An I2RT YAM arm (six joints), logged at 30 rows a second.
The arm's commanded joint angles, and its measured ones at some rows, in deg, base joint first. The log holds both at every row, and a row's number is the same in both.
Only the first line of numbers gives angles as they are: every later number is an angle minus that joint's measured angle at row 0.
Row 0, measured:
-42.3, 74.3, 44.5, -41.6, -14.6, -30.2
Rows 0 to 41, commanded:
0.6, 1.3, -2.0, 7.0, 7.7, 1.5
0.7, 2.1, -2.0, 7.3, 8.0, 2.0
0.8, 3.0, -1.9, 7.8, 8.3, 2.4
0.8, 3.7, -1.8, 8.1, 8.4, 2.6
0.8, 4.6, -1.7, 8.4, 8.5, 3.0
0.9, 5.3, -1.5, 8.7, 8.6, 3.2
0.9, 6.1, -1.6, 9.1, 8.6, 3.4
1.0, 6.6, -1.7, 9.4, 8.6, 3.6
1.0, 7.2, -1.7, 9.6, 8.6, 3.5
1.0, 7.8, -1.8, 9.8, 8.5, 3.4
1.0, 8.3, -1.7, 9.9, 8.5, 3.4
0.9, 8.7, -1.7, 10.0, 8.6, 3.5
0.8, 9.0, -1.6, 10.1, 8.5, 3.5
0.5, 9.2, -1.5, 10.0, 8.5, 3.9
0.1, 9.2, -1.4, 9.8, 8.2, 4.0
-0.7, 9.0, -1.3, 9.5, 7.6, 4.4
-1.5, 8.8, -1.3, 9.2, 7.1, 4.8
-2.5, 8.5, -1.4, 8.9, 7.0, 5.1
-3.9, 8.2, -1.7, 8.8, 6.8, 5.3
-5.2, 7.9, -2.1, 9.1, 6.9, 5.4
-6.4, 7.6, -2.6, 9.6, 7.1, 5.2
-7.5, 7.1, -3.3, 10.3, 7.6, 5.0
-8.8, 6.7, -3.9, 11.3, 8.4, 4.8
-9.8, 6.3, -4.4, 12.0, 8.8, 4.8
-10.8, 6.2, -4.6, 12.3, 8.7, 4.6
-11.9, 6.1, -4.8, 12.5, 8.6, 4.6
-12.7, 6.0, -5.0, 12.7, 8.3, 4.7
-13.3, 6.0, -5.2, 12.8, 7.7, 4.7
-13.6, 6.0, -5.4, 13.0, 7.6, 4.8
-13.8, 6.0, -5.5, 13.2, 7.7, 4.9
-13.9, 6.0, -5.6, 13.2, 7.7, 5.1
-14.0, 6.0, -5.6, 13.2, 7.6, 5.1
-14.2, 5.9, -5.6, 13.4, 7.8, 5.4
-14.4, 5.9, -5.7, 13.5, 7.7, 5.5
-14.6, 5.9, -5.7, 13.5, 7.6, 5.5
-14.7, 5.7, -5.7, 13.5, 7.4, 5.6
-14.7, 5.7, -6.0, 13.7, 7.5, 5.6
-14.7, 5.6, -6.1, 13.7, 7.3, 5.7
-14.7, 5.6, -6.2, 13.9, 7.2, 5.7
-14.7, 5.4, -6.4, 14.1, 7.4, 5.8
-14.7, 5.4, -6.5, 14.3, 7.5, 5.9
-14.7, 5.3, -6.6, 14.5, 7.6, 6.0
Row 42, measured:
-14.5, 6.2, -5.7, 13.0, 8.1, 5.1
